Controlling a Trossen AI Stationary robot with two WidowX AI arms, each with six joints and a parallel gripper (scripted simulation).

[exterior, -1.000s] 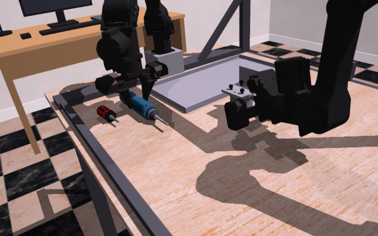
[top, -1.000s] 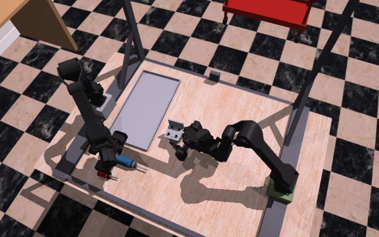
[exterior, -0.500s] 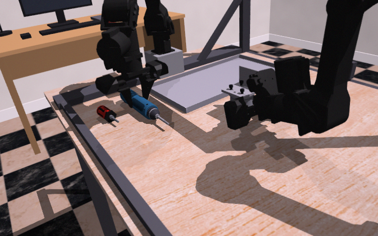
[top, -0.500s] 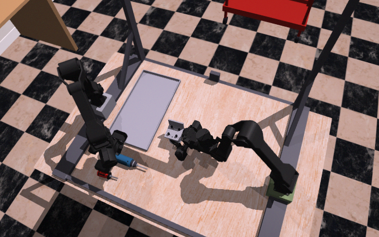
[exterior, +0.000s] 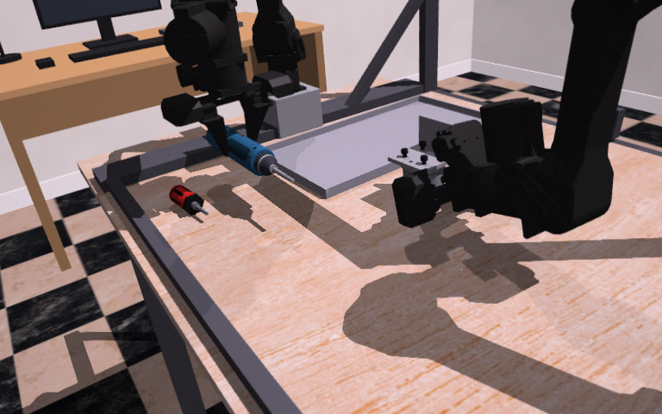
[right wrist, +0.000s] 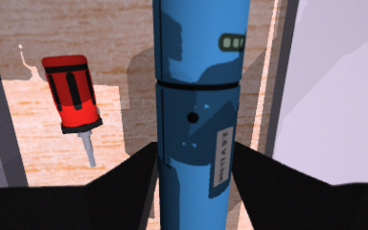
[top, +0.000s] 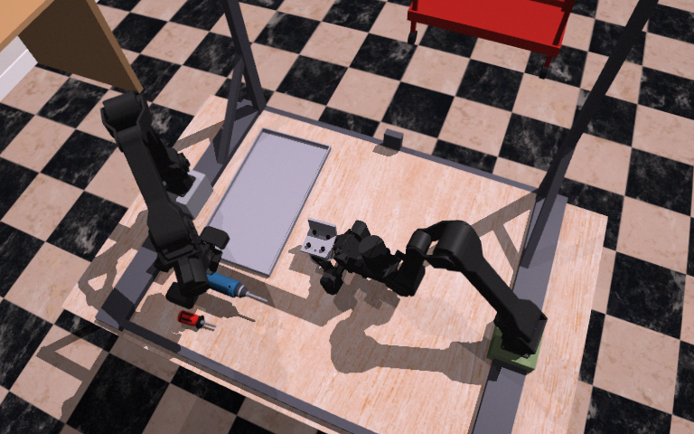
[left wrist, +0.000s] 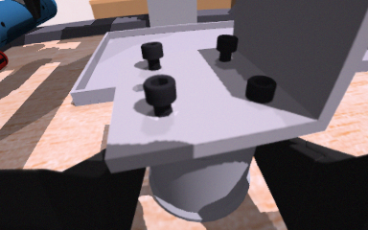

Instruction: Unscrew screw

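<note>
Right now my left hand is 3 cm to the left of the joint module and 1 cm above it. From my left hand the other things lie so: screw 3 cm above, 2 cm behind, 1 cm to the right; then grey bracket 3 cm to the right, 3 cm above; then bit 19 cm ahead, 8 cm to the right, 4 cm above.
</note>
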